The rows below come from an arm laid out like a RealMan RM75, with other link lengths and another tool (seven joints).
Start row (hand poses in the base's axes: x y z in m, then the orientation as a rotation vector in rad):
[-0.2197, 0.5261, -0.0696, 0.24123, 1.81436, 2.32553]
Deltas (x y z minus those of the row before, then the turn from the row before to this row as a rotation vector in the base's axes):
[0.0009, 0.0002, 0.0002, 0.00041, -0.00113, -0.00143]
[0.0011, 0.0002, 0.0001, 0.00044, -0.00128, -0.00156]
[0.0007, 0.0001, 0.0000, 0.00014, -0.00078, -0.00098]
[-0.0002, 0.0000, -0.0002, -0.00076, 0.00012, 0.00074]
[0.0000, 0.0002, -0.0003, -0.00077, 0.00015, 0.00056]
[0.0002, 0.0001, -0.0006, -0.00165, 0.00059, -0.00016]
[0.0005, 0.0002, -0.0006, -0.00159, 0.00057, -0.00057]
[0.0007, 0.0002, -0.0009, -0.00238, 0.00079, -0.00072]
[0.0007, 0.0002, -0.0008, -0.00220, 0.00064, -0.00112]
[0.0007, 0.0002, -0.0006, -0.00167, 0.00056, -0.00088]
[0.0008, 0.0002, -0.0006, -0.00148, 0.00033, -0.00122]
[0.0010, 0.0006, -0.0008, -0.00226, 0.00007, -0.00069]
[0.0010, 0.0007, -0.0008, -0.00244, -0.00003, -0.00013]
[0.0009, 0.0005, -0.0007, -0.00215, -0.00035, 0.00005]
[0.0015, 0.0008, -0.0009, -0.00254, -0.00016, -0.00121]
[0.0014, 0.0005, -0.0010, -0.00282, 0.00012, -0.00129]
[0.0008, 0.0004, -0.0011, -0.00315, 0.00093, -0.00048]
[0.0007, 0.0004, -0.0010, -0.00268, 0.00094, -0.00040]
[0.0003, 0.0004, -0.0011, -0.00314, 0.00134, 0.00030]
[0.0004, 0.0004, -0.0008, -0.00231, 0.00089, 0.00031]
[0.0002, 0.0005, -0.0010, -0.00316, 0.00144, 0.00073]
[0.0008, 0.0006, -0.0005, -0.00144, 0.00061, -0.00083]
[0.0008, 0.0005, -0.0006, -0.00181, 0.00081, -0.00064]
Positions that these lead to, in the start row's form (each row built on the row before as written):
[-0.2188, 0.5263, -0.0694, 0.24114, 1.81261, 2.32463]
[-0.2177, 0.5265, -0.0693, 0.24099, 1.81069, 2.32363]
[-0.2170, 0.5266, -0.0693, 0.24090, 1.80965, 2.32288]
[-0.2172, 0.5266, -0.0695, 0.24031, 1.81095, 2.32268]
[-0.2172, 0.5268, -0.0698, 0.23990, 1.81218, 2.32236]
[-0.2170, 0.5269, -0.0704, 0.24051, 1.81421, 2.32084]
[-0.2165, 0.5271, -0.0710, 0.24145, 1.81594, 2.31910]
[-0.2158, 0.5273, -0.0719, 0.24267, 1.81858, 2.31656]
[-0.2151, 0.5275, -0.0727, 0.24408, 1.82073, 2.31388]
[-0.2144, 0.5277, -0.0733, 0.24526, 1.82238, 2.31184]
[-0.2136, 0.5279, -0.0739, 0.24648, 1.82352, 2.30969]
[-0.2126, 0.5285, -0.0747, 0.24683, 1.82569, 2.30706]
[-0.2116, 0.5292, -0.0755, 0.24655, 1.82831, 2.30460]
[-0.2107, 0.5297, -0.0762, 0.24577, 1.83055, 2.30244]
[-0.2092, 0.5305, -0.0771, 0.24625, 1.83263, 2.29912]
[-0.2078, 0.5310, -0.0781, 0.24709, 1.83511, 2.29556]
[-0.2070, 0.5314, -0.0792, 0.24815, 1.83876, 2.29244]
[-0.2063, 0.5318, -0.0802, 0.24922, 1.84194, 2.28983]
[-0.2060, 0.5322, -0.0813, 0.25009, 1.84619, 2.28735]
[-0.2056, 0.5326, -0.0821, 0.25054, 1.84932, 2.28555]
[-0.2054, 0.5331, -0.0831, 0.25115, 1.85387, 2.28334]
[-0.2046, 0.5337, -0.0836, 0.25239, 1.85529, 2.28156]
[-0.2038, 0.5342, -0.0842, 0.25364, 1.85731, 2.27959]

